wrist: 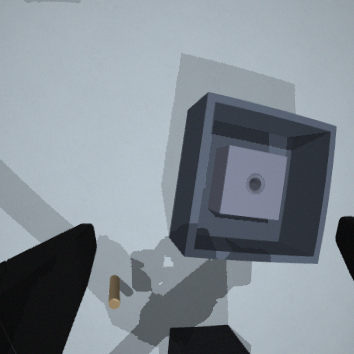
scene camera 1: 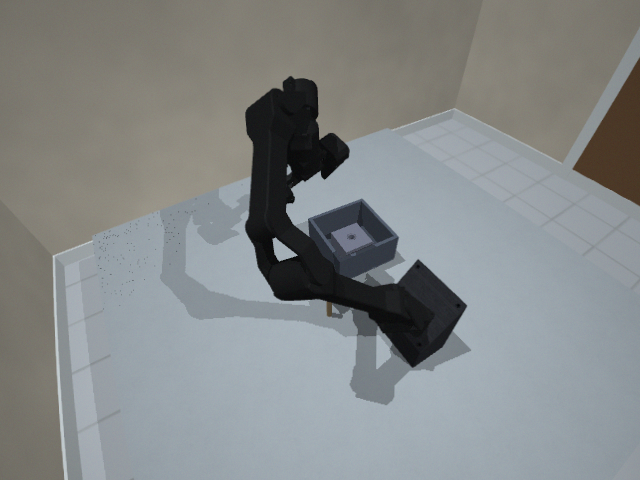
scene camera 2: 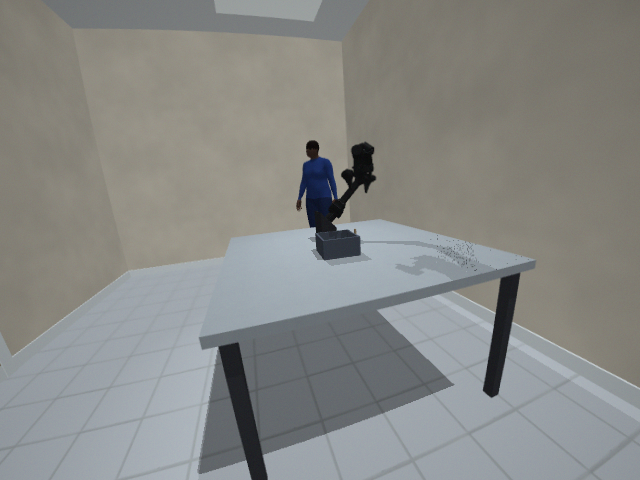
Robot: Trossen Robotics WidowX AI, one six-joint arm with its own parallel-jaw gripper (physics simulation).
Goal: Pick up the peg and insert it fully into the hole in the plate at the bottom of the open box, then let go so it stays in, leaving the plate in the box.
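Where they show: gripper, fingertip midpoint: (wrist: 219, 233) (scene camera 1: 307, 189) (scene camera 2: 358, 191); arm's base, link origin: (scene camera 1: 415, 316) (scene camera 2: 327, 220).
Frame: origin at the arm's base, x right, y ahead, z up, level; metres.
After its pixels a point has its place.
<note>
A thin tan peg (scene camera 1: 329, 308) @(z -0.078, x -0.107, y 0.170 m) (scene camera 2: 355, 231) @(z -0.054, x -0.102, y 0.183 m) (wrist: 114, 292) @(z -0.056, x -0.102, y 0.183 m) stands upright on the table beside the box; the arm hides part of it in scene camera 1. The open grey-blue box (scene camera 1: 366, 259) @(z -0.060, x 0.063, y 0.221 m) (scene camera 2: 338, 249) @(z -0.075, x 0.124, y 0.403 m) (wrist: 190, 175) @(z -0.046, x -0.006, y 0.326 m) holds a pale square plate (scene camera 1: 364, 235) @(z -0.062, x 0.122, y 0.293 m) (wrist: 240, 200) @(z -0.062, x 0.067, y 0.291 m) on its bottom. The round hole (scene camera 1: 351, 236) @(z -0.069, x 0.094, y 0.319 m) (wrist: 255, 184) @(z -0.077, x 0.097, y 0.310 m) shows near the plate's middle. My black gripper (scene camera 1: 307, 188) @(z 0.188, x -0.057, y 0.310 m) (wrist: 219, 233) @(z 0.188, x -0.057, y 0.310 m) is wide open, with nothing between its fingers, high above the table. In the wrist view the peg shows near the left finger, far below it.
The arm's dark base block (scene camera 1: 439, 304) @(z 0.042, x 0.037, y -0.023 m) stands on the pale table (scene camera 1: 232, 403) @(z -0.120, x -0.412, y 0.131 m) (scene camera 2: 268, 289) @(z -0.120, x 0.505, y 0.579 m), near the box and the peg. The arm's forward link passes above the peg's surroundings. A person in blue (scene camera 2: 316, 178) stands beyond the table. A wall runs behind the table's far edge.
</note>
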